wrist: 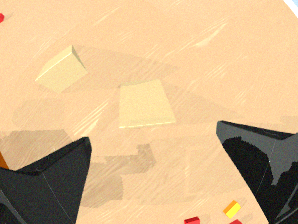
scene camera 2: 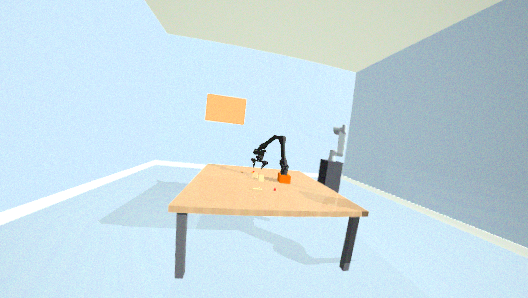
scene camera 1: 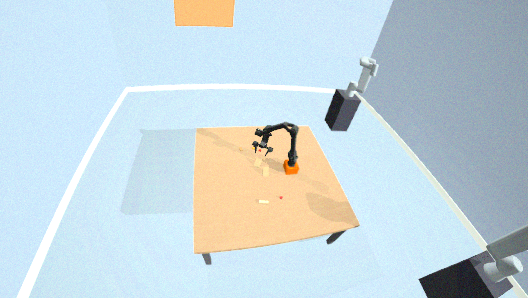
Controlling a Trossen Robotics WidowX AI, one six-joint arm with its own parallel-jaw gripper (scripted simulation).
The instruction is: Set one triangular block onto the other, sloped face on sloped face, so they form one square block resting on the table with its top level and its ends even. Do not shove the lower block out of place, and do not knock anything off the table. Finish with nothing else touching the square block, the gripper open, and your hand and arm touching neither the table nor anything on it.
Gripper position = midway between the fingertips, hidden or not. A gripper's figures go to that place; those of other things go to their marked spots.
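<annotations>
My own gripper (wrist: 155, 136) is 10 cm from the lens. A pale triangular block (wrist: 143, 104) is 16 cm from the lens, and I see another pale triangular block (wrist: 62, 70), this block being 18 cm from the lens.
</annotations>
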